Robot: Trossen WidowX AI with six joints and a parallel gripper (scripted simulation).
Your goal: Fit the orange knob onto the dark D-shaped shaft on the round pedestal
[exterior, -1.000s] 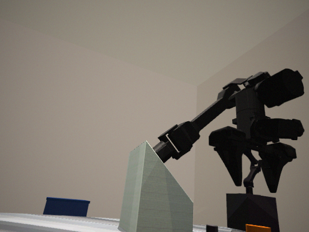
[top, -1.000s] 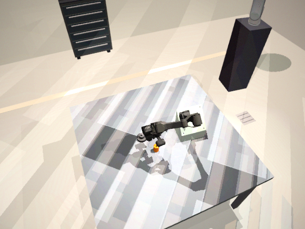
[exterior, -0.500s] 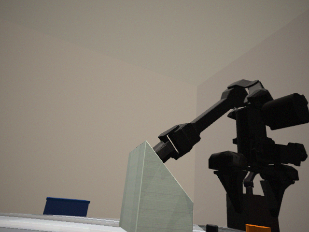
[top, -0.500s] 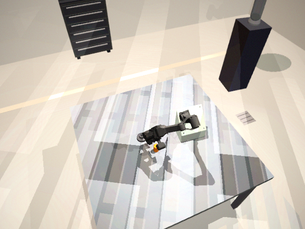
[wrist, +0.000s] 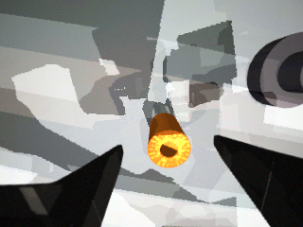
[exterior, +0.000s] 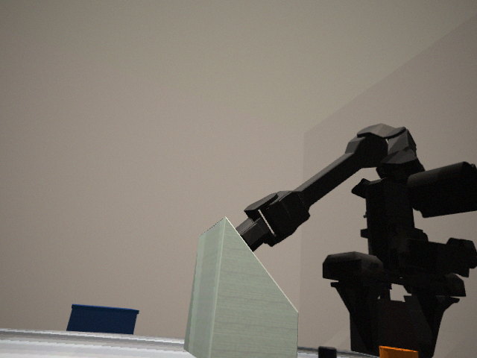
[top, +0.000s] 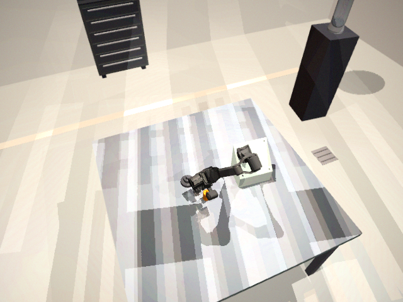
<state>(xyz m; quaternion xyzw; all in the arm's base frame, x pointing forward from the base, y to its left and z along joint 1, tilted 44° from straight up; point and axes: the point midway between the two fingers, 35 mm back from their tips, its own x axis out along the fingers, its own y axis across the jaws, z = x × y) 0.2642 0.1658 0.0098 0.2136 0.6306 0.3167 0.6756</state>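
The orange knob lies 30 mm below my gripper tip. From my gripper tip the other things lie so: dark pedestal: 80 mm ahead, 150 mm to the right, 20 mm below.
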